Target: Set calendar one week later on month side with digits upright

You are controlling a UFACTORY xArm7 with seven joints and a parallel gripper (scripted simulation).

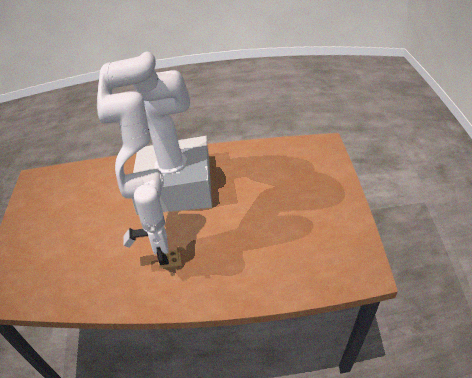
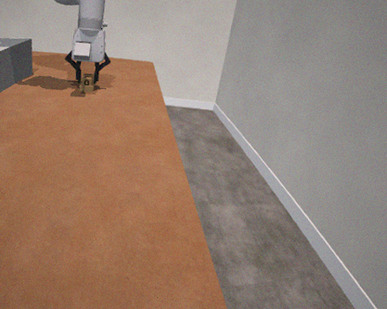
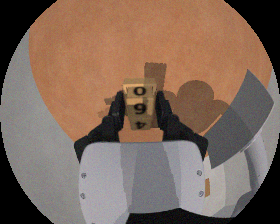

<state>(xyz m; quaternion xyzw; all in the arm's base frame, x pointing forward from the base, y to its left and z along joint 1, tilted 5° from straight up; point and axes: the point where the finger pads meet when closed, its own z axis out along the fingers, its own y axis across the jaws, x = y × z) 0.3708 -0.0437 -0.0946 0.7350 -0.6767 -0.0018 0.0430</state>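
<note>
The wooden tray lies 30 mm below my hand and 20 mm to the left of it.
</note>
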